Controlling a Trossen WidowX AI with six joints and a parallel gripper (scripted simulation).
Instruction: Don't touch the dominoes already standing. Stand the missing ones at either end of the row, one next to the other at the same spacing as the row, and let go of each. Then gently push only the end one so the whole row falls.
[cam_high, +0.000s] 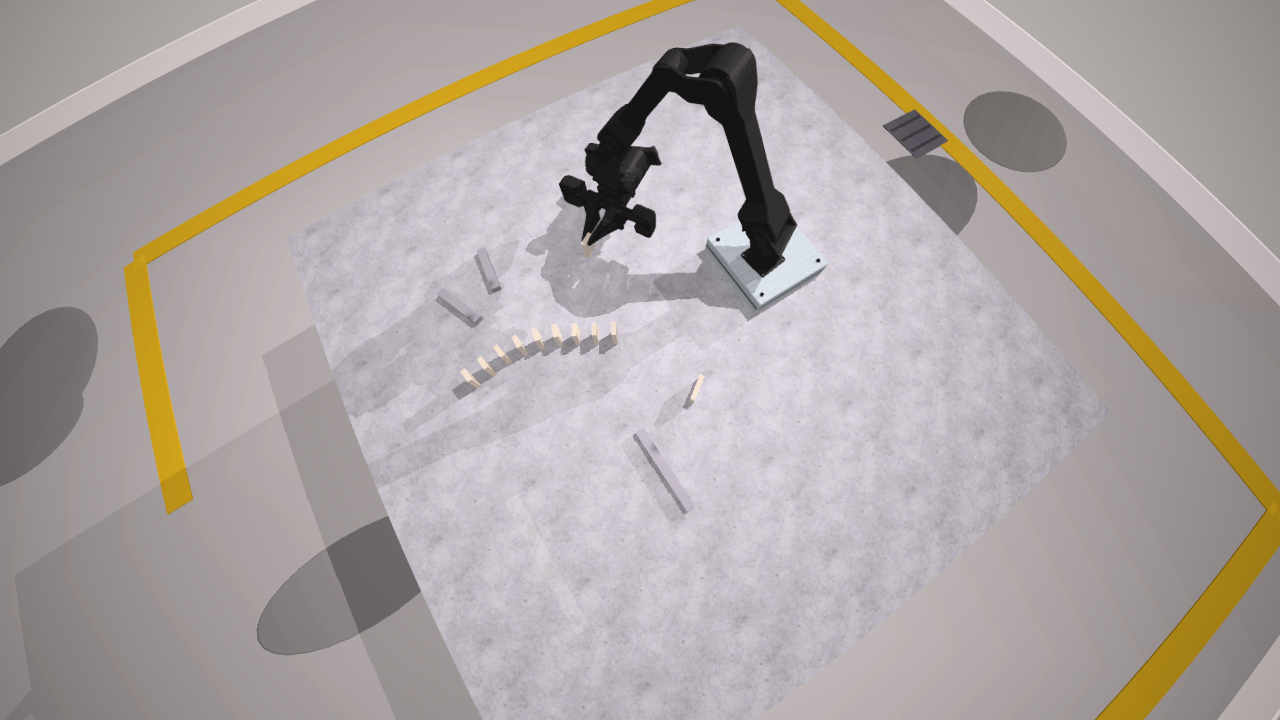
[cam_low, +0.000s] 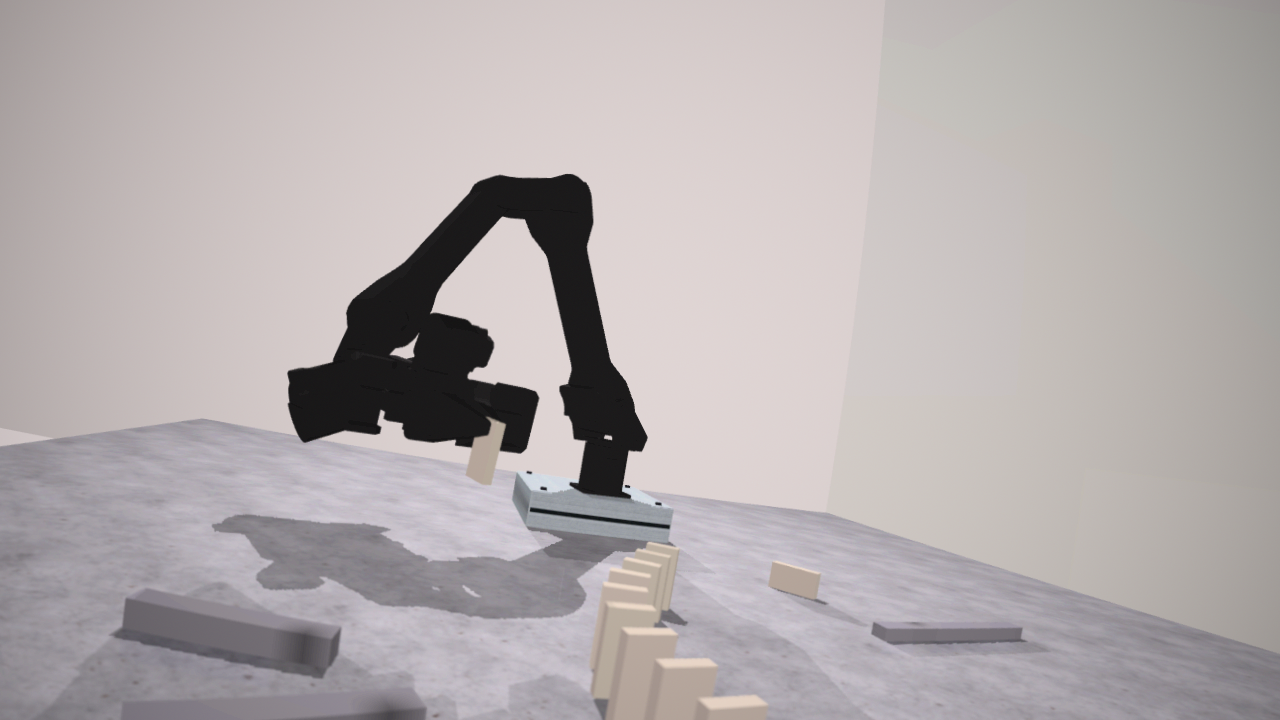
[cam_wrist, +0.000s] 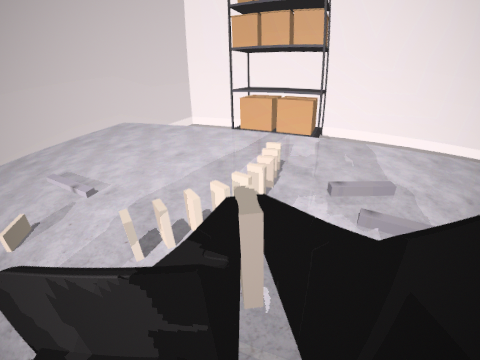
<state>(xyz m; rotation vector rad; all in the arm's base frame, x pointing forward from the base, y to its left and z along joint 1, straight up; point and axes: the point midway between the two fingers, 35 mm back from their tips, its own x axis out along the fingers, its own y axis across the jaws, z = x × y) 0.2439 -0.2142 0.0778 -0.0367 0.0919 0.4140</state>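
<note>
The grey bar is 390 mm to the left of my gripper tip, 130 mm ahead of it and 110 mm below it.
</note>
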